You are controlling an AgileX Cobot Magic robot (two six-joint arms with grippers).
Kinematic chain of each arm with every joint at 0, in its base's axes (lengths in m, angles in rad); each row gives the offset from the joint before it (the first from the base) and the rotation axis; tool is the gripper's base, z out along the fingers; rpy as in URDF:
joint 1: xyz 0 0 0.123 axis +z
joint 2: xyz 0 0 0 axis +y
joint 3: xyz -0.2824 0 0.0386 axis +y
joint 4: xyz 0.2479 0 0.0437 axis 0.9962 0 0.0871
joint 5: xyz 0 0 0 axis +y
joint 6: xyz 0.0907 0 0.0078 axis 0.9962 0 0.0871
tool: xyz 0 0 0 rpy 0 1.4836 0
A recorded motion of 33 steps. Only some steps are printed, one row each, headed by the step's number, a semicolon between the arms.
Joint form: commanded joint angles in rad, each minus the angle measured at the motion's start. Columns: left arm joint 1, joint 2, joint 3, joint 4, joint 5, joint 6; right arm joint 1, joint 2, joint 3, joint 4, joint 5, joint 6.
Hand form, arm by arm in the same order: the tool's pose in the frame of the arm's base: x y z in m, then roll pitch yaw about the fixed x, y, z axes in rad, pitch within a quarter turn. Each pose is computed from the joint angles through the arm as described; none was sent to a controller.
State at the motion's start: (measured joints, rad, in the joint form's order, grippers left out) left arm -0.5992 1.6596 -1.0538 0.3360 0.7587 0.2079; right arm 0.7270 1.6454 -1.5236 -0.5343 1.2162 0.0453
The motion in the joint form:
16: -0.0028 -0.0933 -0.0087 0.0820 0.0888 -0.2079; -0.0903 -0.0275 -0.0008 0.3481 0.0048 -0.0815
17: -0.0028 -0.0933 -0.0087 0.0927 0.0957 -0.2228; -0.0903 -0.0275 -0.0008 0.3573 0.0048 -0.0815
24: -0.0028 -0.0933 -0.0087 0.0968 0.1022 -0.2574; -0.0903 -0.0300 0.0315 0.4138 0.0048 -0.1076
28: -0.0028 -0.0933 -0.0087 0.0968 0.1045 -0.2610; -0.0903 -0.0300 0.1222 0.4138 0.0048 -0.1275
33: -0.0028 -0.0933 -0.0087 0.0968 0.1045 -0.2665; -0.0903 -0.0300 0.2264 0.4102 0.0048 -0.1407
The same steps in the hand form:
16: 0.2673 -0.1500 0.2427 2.7482 0.2525 2.2584; 0.2774 0.1854 0.3394 -2.9319 0.3299 -2.4001
17: 0.2674 -0.1491 0.2428 2.7426 0.2492 2.2686; 0.2769 0.1860 0.3392 -2.9415 0.3308 -2.4033
24: 0.2672 -0.1484 0.2428 2.7475 0.2556 2.3016; 0.2719 0.1882 0.3303 -2.9955 0.3026 -2.3969
28: 0.2671 -0.1483 0.2428 2.7485 0.2549 2.3059; 0.2656 0.1836 0.3053 -3.0013 0.2097 -2.3792
33: 0.2671 -0.1483 0.2428 2.7498 0.2570 2.3112; 0.2564 0.1764 0.2776 -3.0095 0.1041 -2.3670

